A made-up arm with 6 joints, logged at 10 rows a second.
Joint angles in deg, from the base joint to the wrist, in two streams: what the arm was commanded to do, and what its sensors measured. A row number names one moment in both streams.
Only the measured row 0 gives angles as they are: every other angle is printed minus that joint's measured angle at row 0.
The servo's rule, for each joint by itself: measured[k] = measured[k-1] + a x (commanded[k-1-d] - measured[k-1]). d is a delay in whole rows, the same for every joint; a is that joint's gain. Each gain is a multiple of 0.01, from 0.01 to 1. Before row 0 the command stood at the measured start. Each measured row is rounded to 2 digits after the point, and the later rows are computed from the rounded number. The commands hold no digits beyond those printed.
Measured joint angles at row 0:
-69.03, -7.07, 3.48, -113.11, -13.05, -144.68
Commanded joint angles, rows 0 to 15:
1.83, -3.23, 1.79, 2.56, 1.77, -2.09
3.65, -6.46, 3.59, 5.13, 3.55, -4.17
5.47, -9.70, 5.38, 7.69, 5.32, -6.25
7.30, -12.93, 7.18, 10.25, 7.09, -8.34
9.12, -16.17, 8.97, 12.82, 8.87, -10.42
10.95, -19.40, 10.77, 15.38, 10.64, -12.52
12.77, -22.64, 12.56, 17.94, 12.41, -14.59
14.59, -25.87, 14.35, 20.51, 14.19, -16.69
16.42, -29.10, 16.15, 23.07, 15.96, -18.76
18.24, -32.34, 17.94, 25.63, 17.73, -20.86
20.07, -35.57, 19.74, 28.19, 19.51, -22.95
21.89, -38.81, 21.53, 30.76, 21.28, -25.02
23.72, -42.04, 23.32, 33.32, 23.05, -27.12
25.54, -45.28, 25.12, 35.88, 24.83, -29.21
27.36, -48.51, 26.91, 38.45, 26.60, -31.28
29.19, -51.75, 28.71, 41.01, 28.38, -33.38
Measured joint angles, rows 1 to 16:
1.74, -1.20, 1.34, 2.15, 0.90, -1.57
3.55, -3.15, 3.03, 4.65, 2.25, -3.52
5.37, -5.57, 4.79, 7.20, 3.82, -5.57
7.20, -8.29, 6.58, 9.76, 5.49, -7.65
9.02, -11.21, 8.37, 12.33, 7.21, -9.73
10.85, -14.24, 10.17, 14.89, 8.96, -11.82
12.67, -17.35, 11.96, 17.45, 10.72, -13.90
14.49, -20.50, 13.75, 20.02, 12.49, -15.99
16.32, -23.68, 15.55, 22.58, 14.26, -18.07
18.14, -26.88, 17.34, 25.14, 16.03, -20.16
19.97, -30.10, 19.14, 27.70, 17.80, -22.25
21.79, -33.32, 20.93, 30.27, 19.57, -24.33
23.62, -36.55, 22.72, 32.83, 21.34, -26.42
25.44, -39.78, 24.52, 35.39, 23.12, -28.51
27.26, -43.01, 26.31, 37.96, 24.89, -30.59
29.09, -46.24, 28.11, 40.52, 26.67, -32.68
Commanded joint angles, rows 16 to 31:
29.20, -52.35, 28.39, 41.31, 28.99, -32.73
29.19, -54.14, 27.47, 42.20, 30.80, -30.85
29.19, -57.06, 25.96, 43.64, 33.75, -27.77
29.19, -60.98, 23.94, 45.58, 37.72, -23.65
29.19, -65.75, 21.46, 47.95, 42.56, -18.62
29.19, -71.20, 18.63, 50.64, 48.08, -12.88
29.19, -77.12, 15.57, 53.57, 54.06, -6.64
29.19, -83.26, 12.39, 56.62, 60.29, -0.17
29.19, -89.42, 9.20, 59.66, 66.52, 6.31
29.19, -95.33, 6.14, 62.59, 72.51, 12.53
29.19, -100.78, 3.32, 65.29, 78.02, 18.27
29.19, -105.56, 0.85, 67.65, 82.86, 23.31
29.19, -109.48, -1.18, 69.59, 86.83, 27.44
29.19, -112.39, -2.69, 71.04, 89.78, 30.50
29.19, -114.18, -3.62, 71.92, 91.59, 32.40
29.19, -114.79, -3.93, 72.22, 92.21, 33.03
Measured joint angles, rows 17 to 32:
29.19, -48.50, 28.32, 41.18, 27.85, -32.72
29.19, -50.59, 27.68, 42.04, 29.35, -31.32
29.19, -52.98, 26.39, 43.38, 31.59, -28.66
29.19, -55.94, 24.55, 45.23, 34.72, -24.90
29.19, -59.57, 22.23, 47.51, 38.72, -20.19
29.19, -63.87, 19.53, 50.14, 43.49, -14.71
29.19, -68.77, 16.56, 53.02, 48.88, -8.66
29.19, -74.13, 13.43, 56.04, 54.70, -2.29
29.19, -79.79, 10.26, 59.08, 60.73, 4.16
29.19, -85.54, 7.17, 62.03, 66.74, 10.44
29.19, -91.18, 4.28, 64.77, 72.49, 16.31
29.19, -96.50, 1.71, 67.19, 77.78, 21.56
29.19, -101.30, -0.46, 69.21, 82.40, 25.97
29.19, -105.40, -2.13, 70.75, 86.16, 29.37
29.19, -108.65, -3.25, 71.73, 88.93, 31.64
29.19, -110.92, -3.76, 72.14, 90.60, 32.68

